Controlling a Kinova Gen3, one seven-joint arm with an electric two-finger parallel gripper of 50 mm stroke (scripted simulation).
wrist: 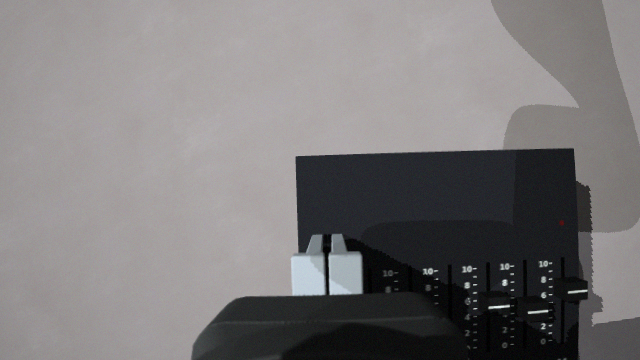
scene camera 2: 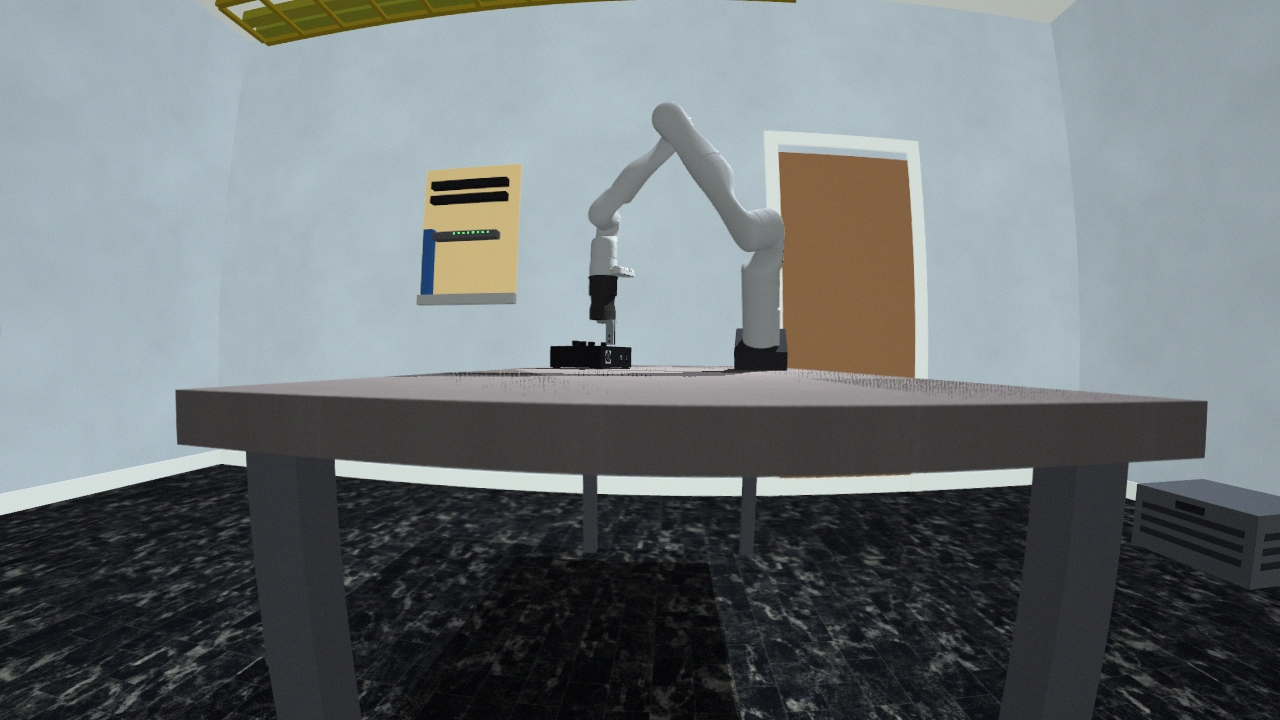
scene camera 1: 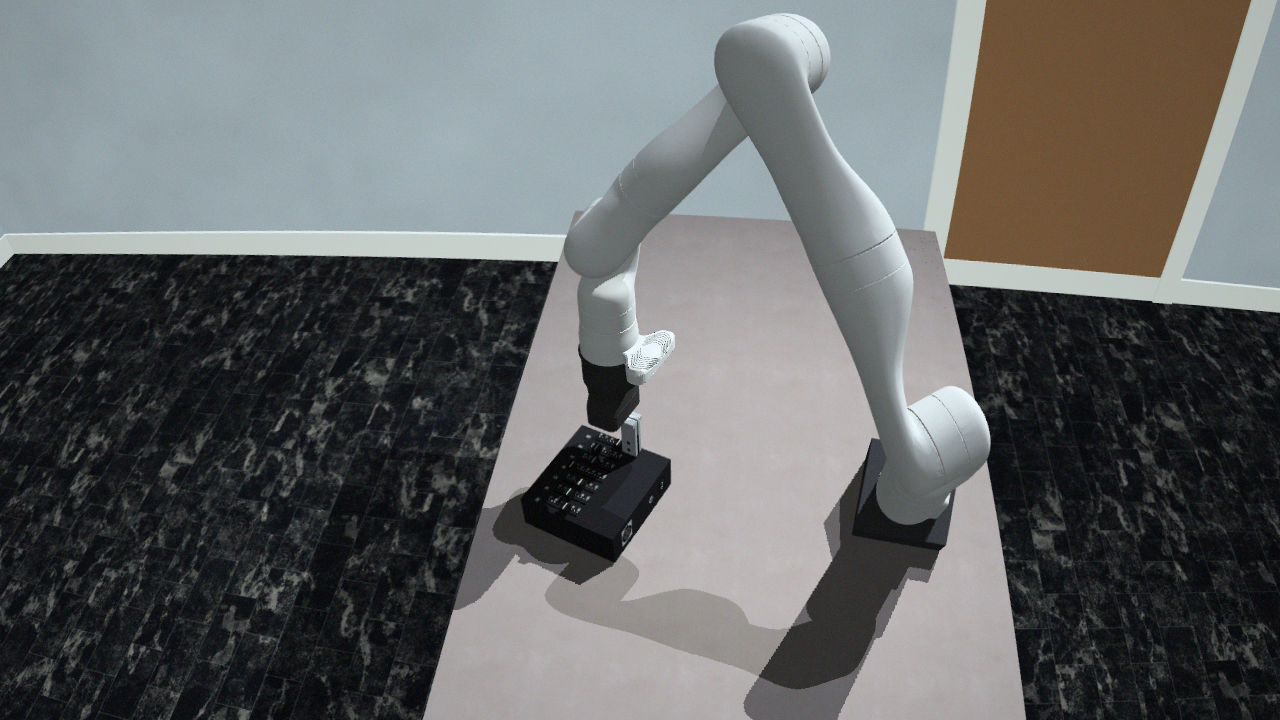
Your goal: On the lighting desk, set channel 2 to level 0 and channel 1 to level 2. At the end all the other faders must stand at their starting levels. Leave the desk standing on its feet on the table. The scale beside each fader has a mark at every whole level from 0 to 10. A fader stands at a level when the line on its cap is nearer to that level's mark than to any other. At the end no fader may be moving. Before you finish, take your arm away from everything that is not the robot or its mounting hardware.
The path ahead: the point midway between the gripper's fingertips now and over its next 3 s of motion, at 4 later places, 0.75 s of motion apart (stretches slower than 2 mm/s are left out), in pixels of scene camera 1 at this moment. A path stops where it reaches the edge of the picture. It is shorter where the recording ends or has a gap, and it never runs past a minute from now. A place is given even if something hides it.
My gripper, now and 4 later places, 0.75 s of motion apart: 631, 450; 627, 448; 620, 446; 614, 443; 613, 443
